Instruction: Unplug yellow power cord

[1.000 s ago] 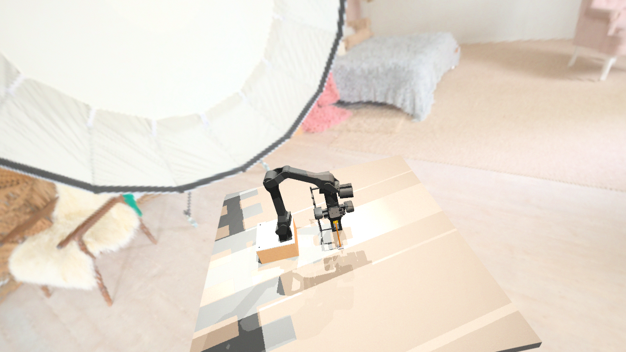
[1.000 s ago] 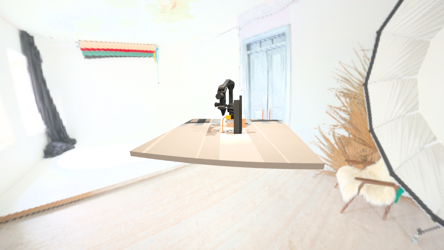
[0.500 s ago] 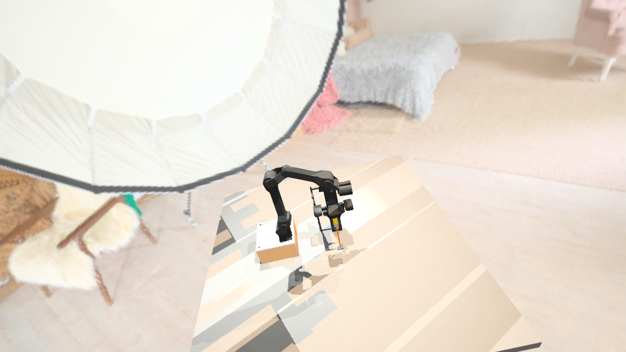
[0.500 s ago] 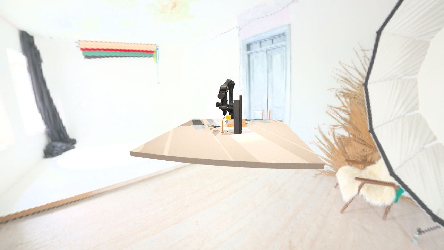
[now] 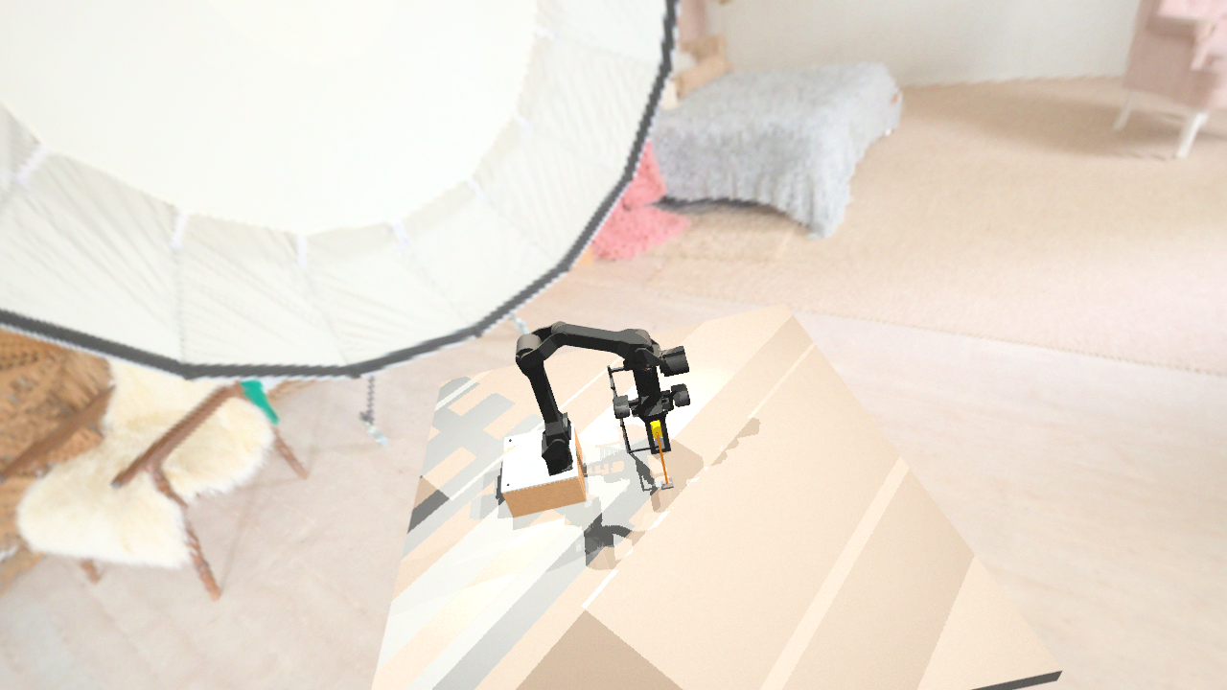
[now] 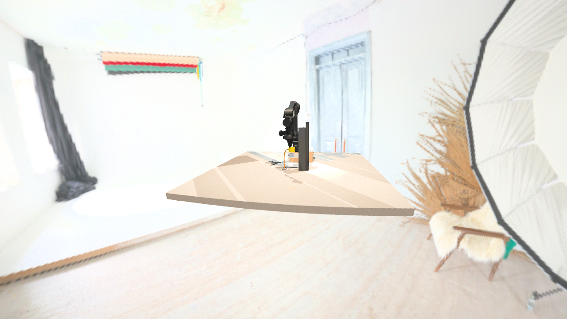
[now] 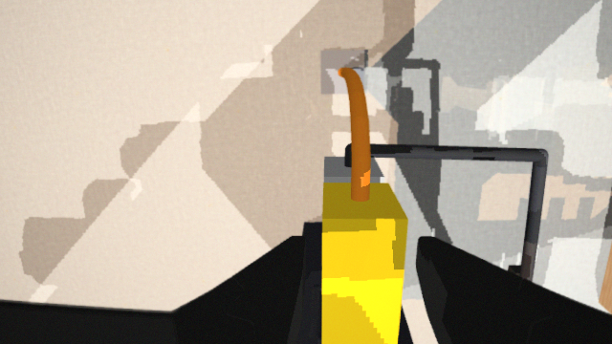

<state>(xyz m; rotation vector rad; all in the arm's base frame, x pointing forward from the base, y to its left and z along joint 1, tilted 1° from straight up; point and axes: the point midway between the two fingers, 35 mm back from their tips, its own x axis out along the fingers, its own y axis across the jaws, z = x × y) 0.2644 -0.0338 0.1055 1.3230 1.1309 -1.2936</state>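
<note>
The yellow plug is 3 cm to the left of my gripper tip and 1 cm below it.
</note>
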